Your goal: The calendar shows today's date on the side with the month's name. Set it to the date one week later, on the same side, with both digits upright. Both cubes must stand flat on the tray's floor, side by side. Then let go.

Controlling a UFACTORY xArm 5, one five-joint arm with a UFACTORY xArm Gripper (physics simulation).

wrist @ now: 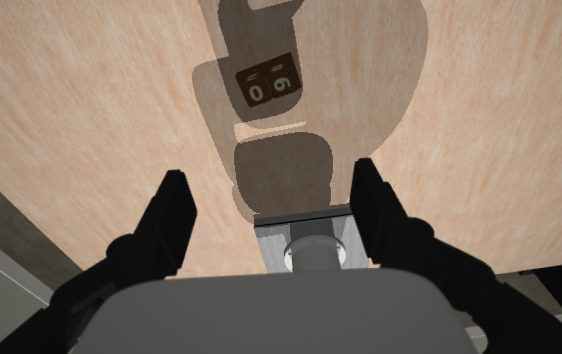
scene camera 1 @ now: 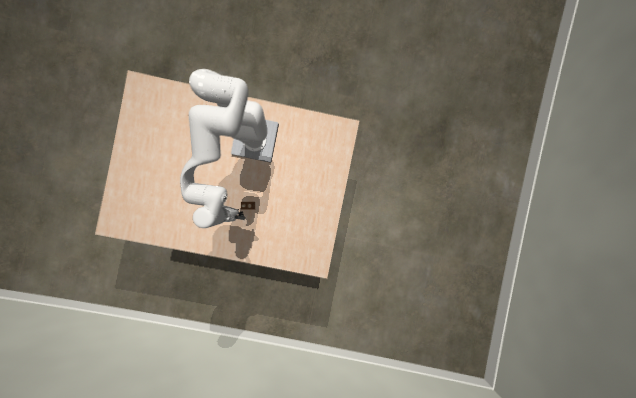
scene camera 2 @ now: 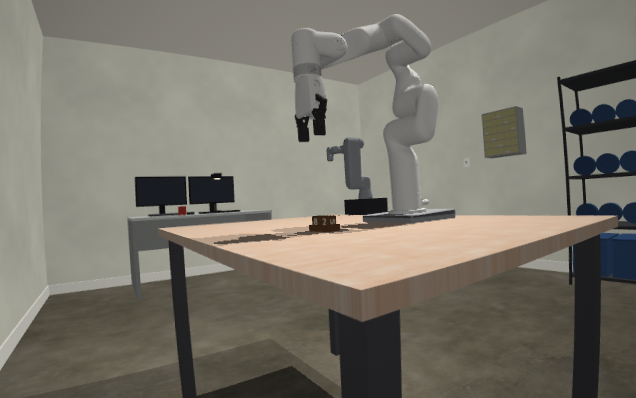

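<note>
Two dark brown cubes stand side by side in a brown tray (scene camera 2: 324, 228). The cube with 0 on top (wrist: 250, 89) (scene camera 2: 326, 221) shows a 2 on one side; the cube with a 6 or 9 on top (wrist: 282, 82) (scene camera 2: 315, 221) shows an 8 on that same side. In scene camera 2 a third digit, seemingly a turned 5, shows on the end face right of the 2. The month's name is not legible in any view. My gripper (scene camera 1: 241, 215) (scene camera 2: 311, 136) (wrist: 271, 185) is open and empty, pointing down, high above the table near the tray.
The wooden table (scene camera 1: 300, 190) (scene camera 2: 450, 250) (wrist: 475, 200) carries the arm's grey base plate (scene camera 1: 274, 137) (scene camera 2: 440, 215) (wrist: 267, 245) behind the tray. The arm's shadow falls over the tray. A desk with monitors (scene camera 2: 160, 191) and a shelf rack (scene camera 2: 564, 150) stand farther back.
</note>
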